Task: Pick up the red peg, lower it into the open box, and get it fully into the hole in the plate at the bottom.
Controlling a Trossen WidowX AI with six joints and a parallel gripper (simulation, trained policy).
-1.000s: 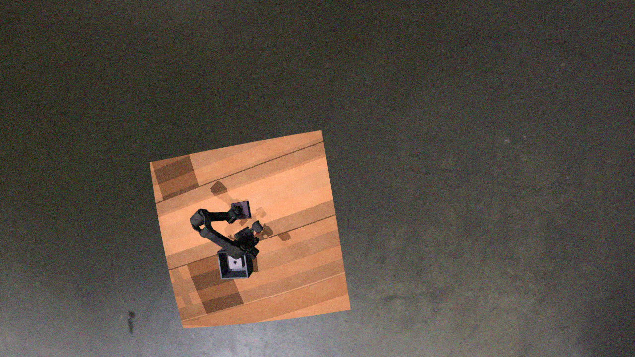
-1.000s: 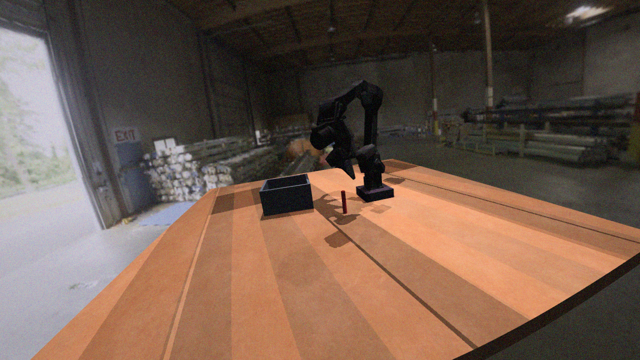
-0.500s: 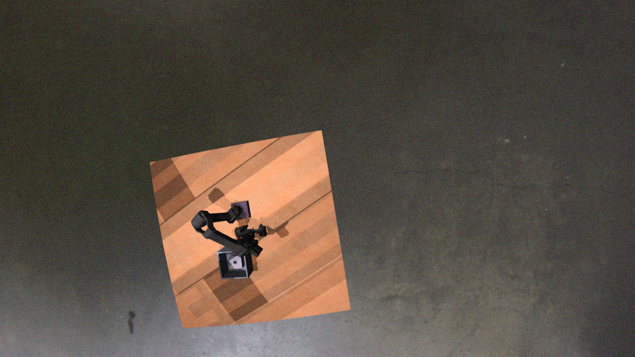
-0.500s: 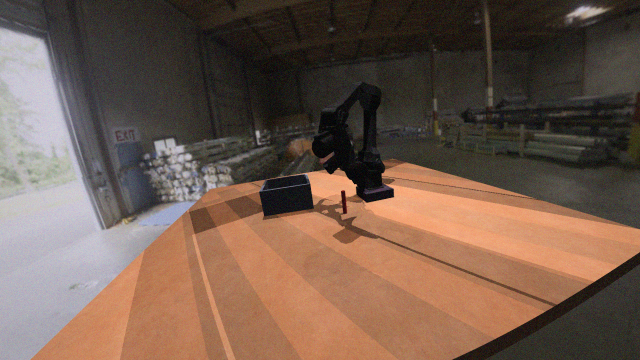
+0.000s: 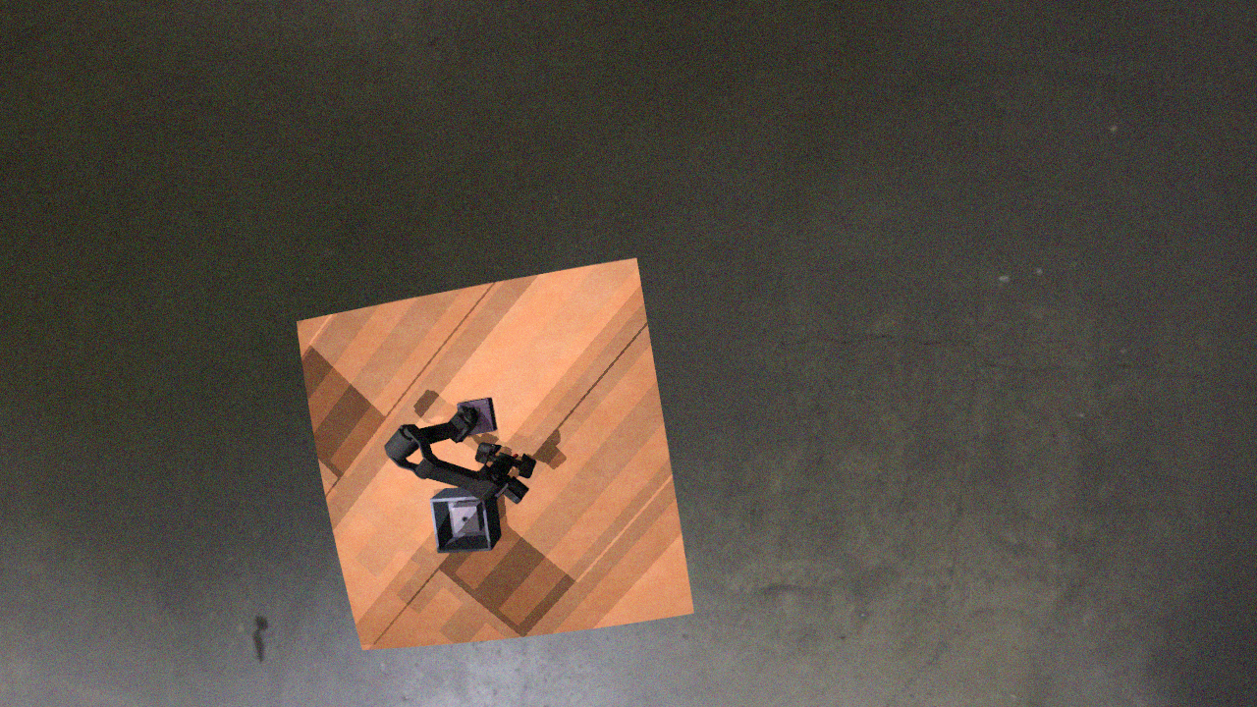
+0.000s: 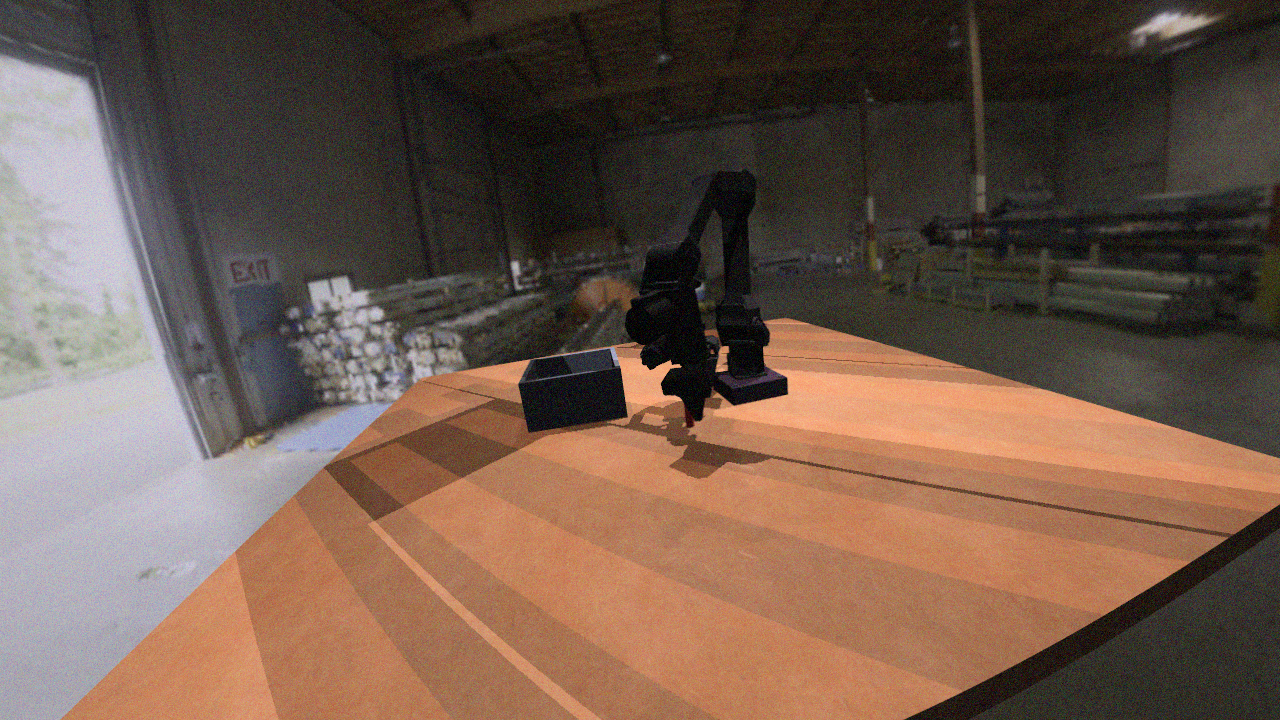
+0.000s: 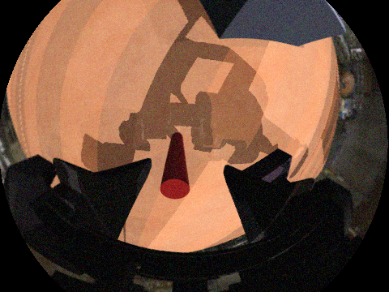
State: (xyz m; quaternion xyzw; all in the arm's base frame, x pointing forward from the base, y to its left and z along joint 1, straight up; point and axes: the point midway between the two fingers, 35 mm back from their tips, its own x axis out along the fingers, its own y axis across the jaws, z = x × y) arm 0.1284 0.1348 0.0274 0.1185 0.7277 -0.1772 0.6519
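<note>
My gripper tip is now 30 mm short of the red peg and 10 mm below it. Also, from my gripper tip: dark box: 230 mm ahead, 170 mm to the right; plate: 230 mm ahead, 170 mm to the right, 20 mm above.
</note>
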